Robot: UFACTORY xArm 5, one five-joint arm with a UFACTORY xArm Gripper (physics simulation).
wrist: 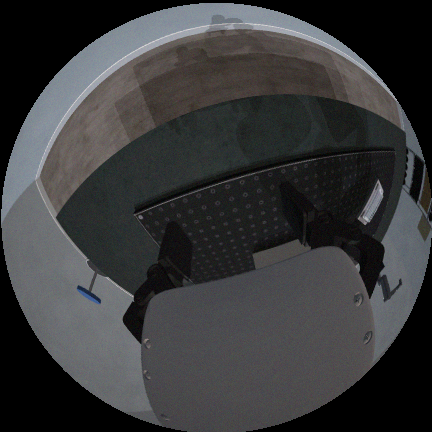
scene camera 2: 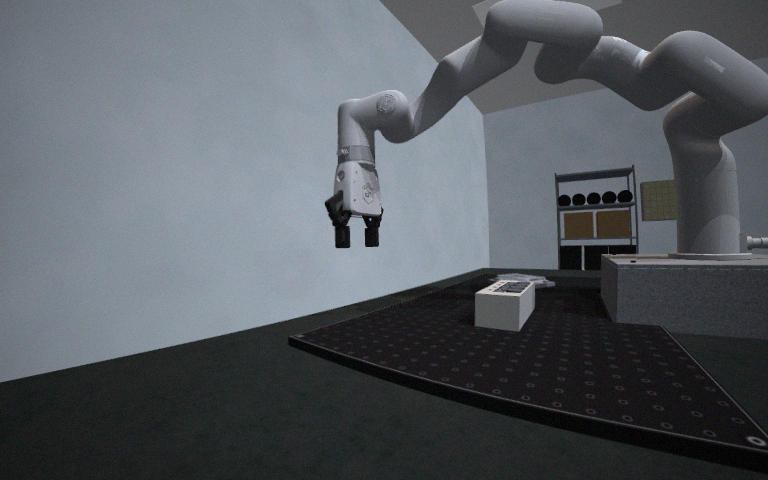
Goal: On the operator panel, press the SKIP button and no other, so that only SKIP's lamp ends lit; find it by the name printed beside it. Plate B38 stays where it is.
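Frame: origin at the arm's base, x ahead, y left, z up, level; centimetres.
Seen in the pictures: gripper, fingertip midpoint: (wrist: 231,215) (scene camera 2: 358,247); arm's base, origin of the base link: (scene camera 2: 707,258).
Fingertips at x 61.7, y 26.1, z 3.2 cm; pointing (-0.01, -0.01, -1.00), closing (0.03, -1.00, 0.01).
Offsets run from my fingertips to a thing's top centre. Level surfaces: height alone.
A cream box-shaped panel @(dx -26.6, dy -8.8, dz -7.0 cm) (scene camera 2: 497,311) (wrist: 280,254) stands on the black perforated board @(dz -12.6 cm) (scene camera 2: 566,390) (wrist: 225,215). In the scene view its top carries a row of dark buttons, too small for their names or lamps to be read. In the wrist view part of its blank side shows and the gripper's body hides the rest. My gripper (scene camera 2: 356,237) (wrist: 231,215) is open and empty, pointing down. It hangs high above the board, to the left of the panel in the scene view. I cannot pick out plate B38 by its label.
A pale, flat, slatted object @(dx -22.9, dy -47.8, dz -10.0 cm) (scene camera 2: 543,281) (wrist: 371,202) lies behind the panel in the scene view. The arm's stone-grey pedestal (scene camera 2: 679,300) stands at the right. A shelf unit (scene camera 2: 594,172) stands by the far wall. A pale blue wall rises at the left.
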